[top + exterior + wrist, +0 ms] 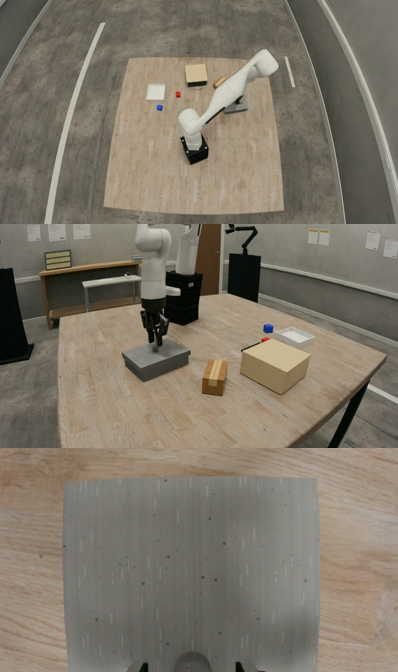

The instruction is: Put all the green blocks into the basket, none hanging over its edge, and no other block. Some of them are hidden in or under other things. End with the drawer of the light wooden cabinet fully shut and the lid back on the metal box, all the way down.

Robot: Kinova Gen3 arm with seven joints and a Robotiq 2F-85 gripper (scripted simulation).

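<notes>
The lid lies 50 mm below my hand. Also, from my hand: small cardboard box: 180 mm ahead, 110 mm to the left, 60 mm below; then grey metal box: 70 mm below; then drawer: 220 mm ahead, 310 mm to the left, 60 mm below.
</notes>
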